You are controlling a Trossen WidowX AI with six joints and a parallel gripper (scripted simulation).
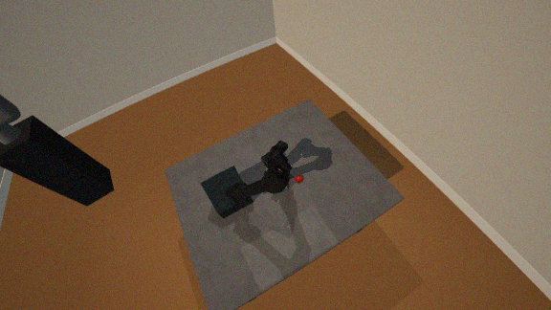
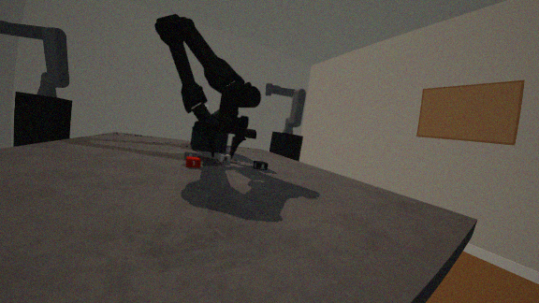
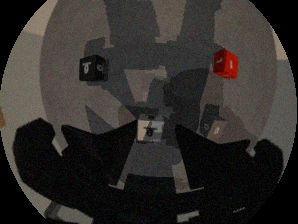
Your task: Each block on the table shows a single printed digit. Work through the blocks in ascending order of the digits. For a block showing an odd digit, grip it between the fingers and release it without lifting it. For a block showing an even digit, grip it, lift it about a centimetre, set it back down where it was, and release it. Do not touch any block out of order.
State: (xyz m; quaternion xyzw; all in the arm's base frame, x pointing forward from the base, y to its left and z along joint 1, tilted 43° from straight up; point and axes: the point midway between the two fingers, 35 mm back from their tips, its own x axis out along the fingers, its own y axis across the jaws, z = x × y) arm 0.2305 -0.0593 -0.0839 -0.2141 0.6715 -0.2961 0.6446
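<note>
My gripper tip is 80 mm short of the dark block and 90 mm to the right of it. The rest, counted from my gripper tip: light grey block (10 mm to the left); red block (90 mm ahead, 100 mm to the right).
</note>
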